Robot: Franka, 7 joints.
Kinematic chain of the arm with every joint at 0, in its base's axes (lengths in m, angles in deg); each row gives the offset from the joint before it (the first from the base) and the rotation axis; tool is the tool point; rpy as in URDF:
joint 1: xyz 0 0 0.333 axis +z
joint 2: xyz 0 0 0 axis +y
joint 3: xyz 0 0 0.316 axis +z
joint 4: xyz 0.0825 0 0 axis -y
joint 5: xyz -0.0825 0 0.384 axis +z
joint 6: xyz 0 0 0 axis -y
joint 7: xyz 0.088 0 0 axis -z
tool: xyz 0 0 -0.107 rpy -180 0 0
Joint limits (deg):
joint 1: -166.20..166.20
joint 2: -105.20..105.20
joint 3: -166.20..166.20
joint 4: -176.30..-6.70
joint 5: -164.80..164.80
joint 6: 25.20..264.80
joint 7: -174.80..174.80
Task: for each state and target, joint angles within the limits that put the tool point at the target. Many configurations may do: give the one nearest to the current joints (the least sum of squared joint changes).
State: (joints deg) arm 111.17 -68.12 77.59 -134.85 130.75 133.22 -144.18
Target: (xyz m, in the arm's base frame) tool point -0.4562 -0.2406 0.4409
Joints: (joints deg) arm 119.09 -69.86 76.97 -133.40 130.75 133.10 -144.18
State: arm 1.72 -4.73 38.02 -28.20 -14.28 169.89 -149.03
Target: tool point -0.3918 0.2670 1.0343
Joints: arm -12.62 -39.56 50.31 -31.58 -20.30 178.30 -149.03
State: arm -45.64 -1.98 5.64 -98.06 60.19 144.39 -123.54
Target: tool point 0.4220 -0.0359 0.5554
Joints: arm -28.31 -33.59 17.98 -138.75 58.05 129.58 -123.54
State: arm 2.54 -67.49 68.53 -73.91 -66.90 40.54 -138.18
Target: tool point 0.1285 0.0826 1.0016
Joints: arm -11.54 -30.06 31.53 -65.46 -75.60 55.15 -138.18
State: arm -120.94 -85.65 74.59 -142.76 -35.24 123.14 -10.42
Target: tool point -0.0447 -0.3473 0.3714
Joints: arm -158.64 -72.83 77.61 -159.27 -34.78 127.10 -10.42
